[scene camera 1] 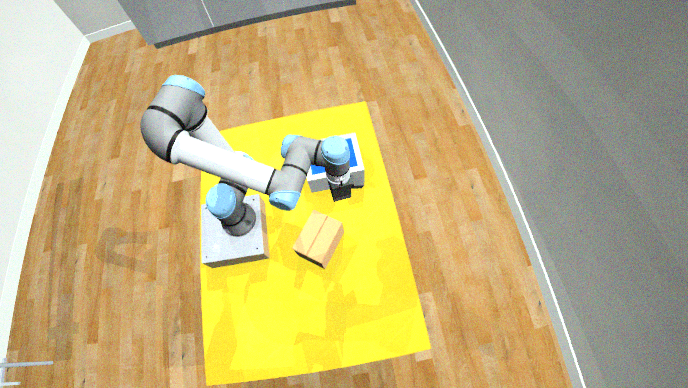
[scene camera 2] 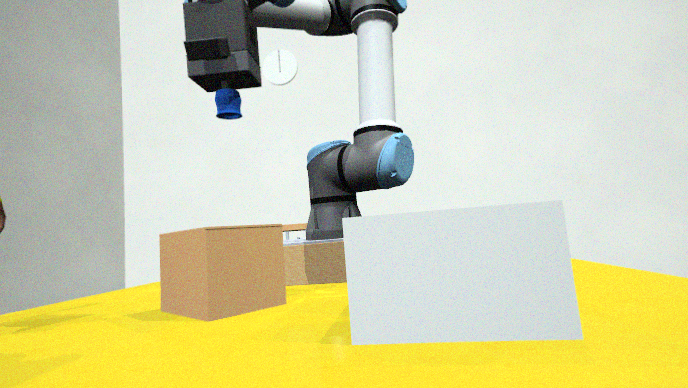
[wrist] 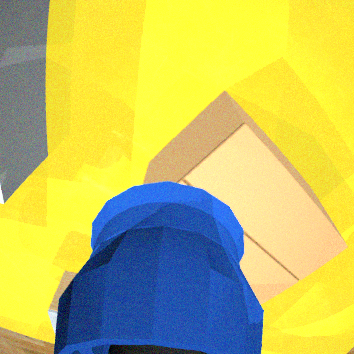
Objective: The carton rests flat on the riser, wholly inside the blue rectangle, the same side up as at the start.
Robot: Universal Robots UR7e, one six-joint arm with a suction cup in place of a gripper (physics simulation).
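Places are measured from the arm's base along level axes (x ahead, y left, z up), in millimetres.
Pixels of known places: hand at its tool point: (scene camera 2: 229,115) (wrist: 165,251); arm's base at its link origin: (scene camera 1: 239,219) (scene camera 2: 336,237).
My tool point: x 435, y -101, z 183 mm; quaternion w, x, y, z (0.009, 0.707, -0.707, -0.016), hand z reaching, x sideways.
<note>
Ahead of a thing's pixels: the offset from my tool point to its top centre. "pt": to the spot under its first point. Level surfaces: height alone.
The brown carton @[dx -125, dy -70, dz -152 mm] (scene camera 1: 320,237) (scene camera 2: 230,272) (wrist: 260,200) stands flat on the yellow mat, turned at an angle, its taped seam on top. The white riser @[dx +24, dy +268, dz -162 mm] (scene camera 1: 320,185) (scene camera 2: 462,275) (wrist: 22,110) stands beside it, apart from it. The blue rectangle @[pt dx +113, dy +235, dz -162 mm] (scene camera 1: 353,156) on the riser's top is partly hidden by the arm in scene camera 1. My suction gripper (scene camera 2: 228,116) (wrist: 168,200) is open, with nothing on its blue cup. It hangs well above the carton's height. In the wrist view the cup covers part of the carton; in scene camera 1 the cup is hidden.
The arm's base stands on a pedestal (scene camera 1: 227,250) (scene camera 2: 325,262) beside the carton. The yellow mat @[dz -282 mm] (scene camera 1: 260,325) (scene camera 2: 310,362) lies under the riser, carton and pedestal. A grey cabinet (scene camera 1: 240,12) stands at the far wall.
</note>
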